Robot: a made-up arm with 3 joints. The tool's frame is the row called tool.
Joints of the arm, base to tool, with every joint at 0 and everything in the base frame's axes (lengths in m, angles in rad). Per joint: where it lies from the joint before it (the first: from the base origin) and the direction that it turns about. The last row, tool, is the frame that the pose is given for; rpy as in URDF.
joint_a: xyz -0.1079 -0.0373 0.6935 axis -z
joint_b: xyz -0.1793 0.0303 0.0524 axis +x
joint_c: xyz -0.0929 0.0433 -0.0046 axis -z
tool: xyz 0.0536 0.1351 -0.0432 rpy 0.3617 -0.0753 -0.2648
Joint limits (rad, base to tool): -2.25..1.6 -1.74..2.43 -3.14..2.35
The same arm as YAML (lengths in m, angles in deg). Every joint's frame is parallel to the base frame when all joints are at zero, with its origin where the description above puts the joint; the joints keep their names.
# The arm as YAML. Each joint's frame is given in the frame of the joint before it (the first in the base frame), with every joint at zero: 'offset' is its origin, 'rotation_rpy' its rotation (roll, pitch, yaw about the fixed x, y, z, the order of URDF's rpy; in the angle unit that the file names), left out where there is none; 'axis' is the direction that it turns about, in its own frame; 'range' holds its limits. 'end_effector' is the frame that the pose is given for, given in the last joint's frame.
length_unit: m
angle_unit: deg
chain:
  - id: joint_a
    offset: [-0.1079, -0.0373, 0.6935]
    axis: [0.0, 0.0, -1.0]
    range: [-128.92, 91.67]
  - id: joint_b
    offset: [-0.1793, 0.0303, 0.0524]
    axis: [1.0, 0.0, 0.0]
    range: [-99.69, 139.23]
  - id: joint_c
    offset: [-0.0929, 0.0433, -0.0046]
    axis: [0.0, 0.0, -1.0]
    range: [-179.91, 134.65]
end_effector:
  offset: [0.0536, 0.1351, -0.0432]
  rotation_rpy: [20.72, -4.31, -15.17]

